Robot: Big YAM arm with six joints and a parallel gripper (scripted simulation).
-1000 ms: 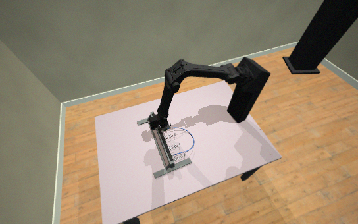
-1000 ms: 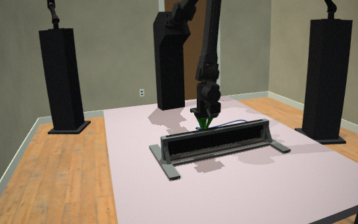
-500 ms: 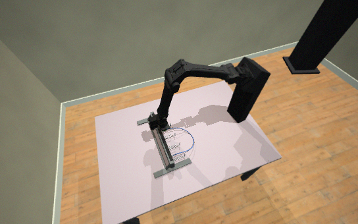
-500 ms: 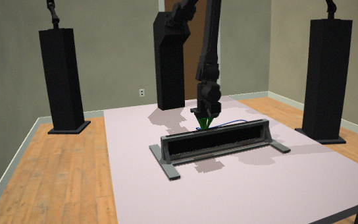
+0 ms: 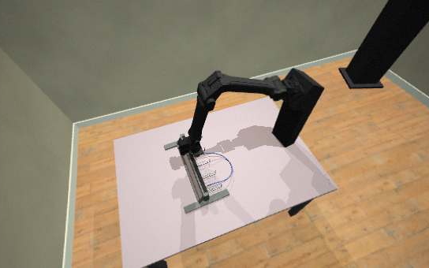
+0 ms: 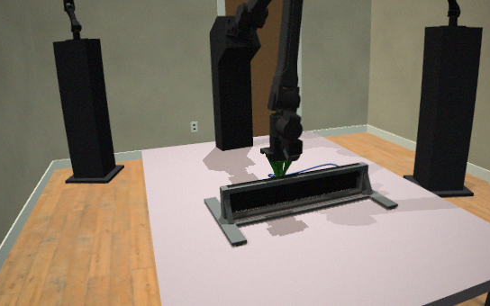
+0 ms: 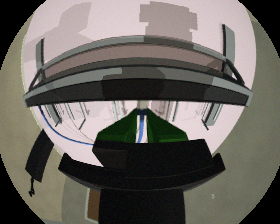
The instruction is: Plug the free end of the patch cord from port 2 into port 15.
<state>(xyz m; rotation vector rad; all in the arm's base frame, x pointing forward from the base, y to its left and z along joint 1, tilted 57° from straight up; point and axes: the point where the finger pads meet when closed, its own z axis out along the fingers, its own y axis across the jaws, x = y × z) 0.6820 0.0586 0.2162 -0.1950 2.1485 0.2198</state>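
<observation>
The plug lies 2 cm ahead of my hand and 1 cm to the left of it.
</observation>
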